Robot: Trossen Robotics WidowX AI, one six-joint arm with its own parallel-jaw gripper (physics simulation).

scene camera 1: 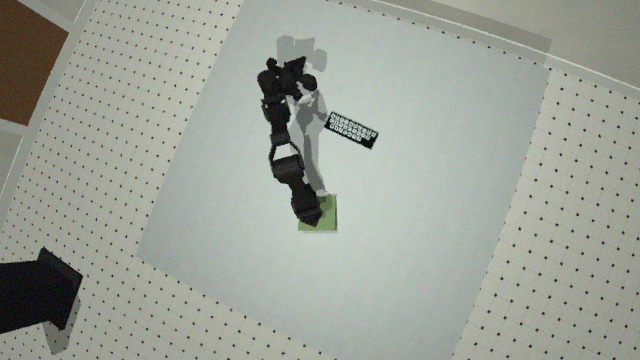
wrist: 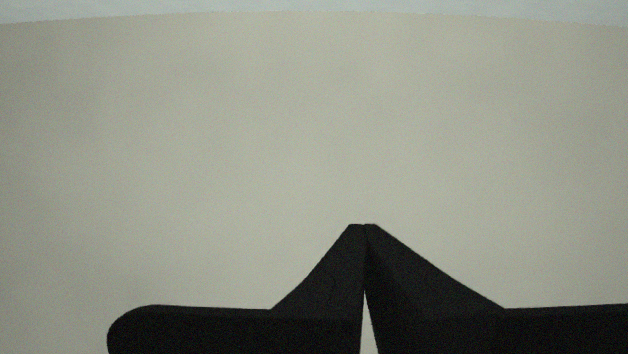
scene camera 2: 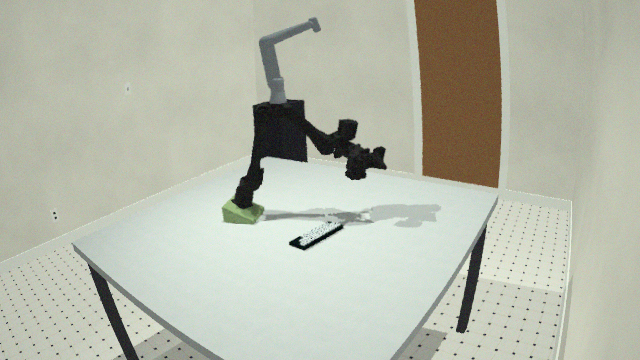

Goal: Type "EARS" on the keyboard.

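Where they show: gripper, fingertip midpoint: [scene camera 1: 305,57] [wrist: 361,237] [scene camera 2: 386,168]; arm's base at its link origin: [scene camera 1: 311,216] [scene camera 2: 241,203].
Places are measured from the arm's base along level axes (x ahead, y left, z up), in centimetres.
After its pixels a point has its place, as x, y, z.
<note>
A small black keyboard [scene camera 1: 351,129] {35.1, -0.5, -2.7} [scene camera 2: 318,235] {37.0, -1.9, -2.8} with rows of white keys lies flat on the pale table [scene camera 1: 425,200] {21.3, -35.2, -4.5} [scene camera 2: 250,280] {36.3, -33.4, -4.5}. It lies at a slant, and its letters are too small to read. It does not show in the wrist view. My gripper [scene camera 1: 297,64] {49.2, 21.1, 14.8} [scene camera 2: 378,157] [wrist: 361,237] {49.2, 21.1, 14.8} is shut, its fingertips touching with no thing between them. It is raised well above the table and off to one side of the keyboard, apart from it. The wrist view faces a plain beige surface.
A green block [scene camera 1: 328,215] {2.7, -5.5, -0.1} [scene camera 2: 240,214] {5.3, -6.2, -1.1} sits under the arm's base. In scene camera 2, a black pedestal [scene camera 2: 281,132] bearing a grey arm [scene camera 2: 270,62] stands behind the table. A brown door [scene camera 2: 457,90] is at the back right.
</note>
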